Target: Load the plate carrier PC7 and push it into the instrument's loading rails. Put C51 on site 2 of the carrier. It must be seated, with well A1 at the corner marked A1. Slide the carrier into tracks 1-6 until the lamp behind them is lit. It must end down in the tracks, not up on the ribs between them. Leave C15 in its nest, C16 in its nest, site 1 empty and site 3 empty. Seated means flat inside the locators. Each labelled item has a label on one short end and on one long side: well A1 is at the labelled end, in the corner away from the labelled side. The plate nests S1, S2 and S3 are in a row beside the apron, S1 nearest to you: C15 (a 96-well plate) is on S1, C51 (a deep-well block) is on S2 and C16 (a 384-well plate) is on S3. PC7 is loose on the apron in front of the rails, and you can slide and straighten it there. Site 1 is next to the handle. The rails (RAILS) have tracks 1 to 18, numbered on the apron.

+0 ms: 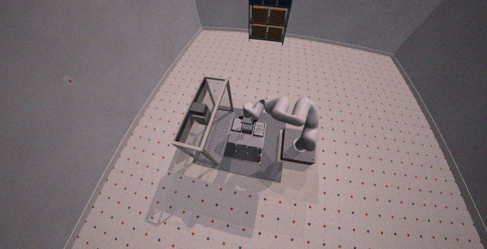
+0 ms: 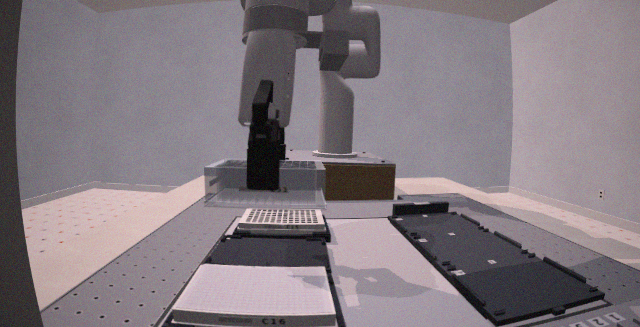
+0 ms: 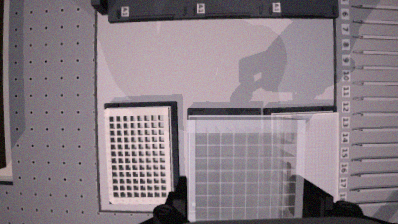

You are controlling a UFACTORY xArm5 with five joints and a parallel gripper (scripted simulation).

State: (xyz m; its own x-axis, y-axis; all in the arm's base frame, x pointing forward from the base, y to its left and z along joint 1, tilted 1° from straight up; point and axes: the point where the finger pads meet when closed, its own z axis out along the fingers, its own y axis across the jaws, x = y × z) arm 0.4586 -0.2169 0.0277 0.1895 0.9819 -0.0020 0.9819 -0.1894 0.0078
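The plate carrier PC7 lies 5 cm ahead of my hand, 26 cm to the left of it and 9 cm below it. Also, from my hand: instrument frame post: 46 cm ahead, 33 cm to the left, 14 cm above; then nest S2: 11 cm below.
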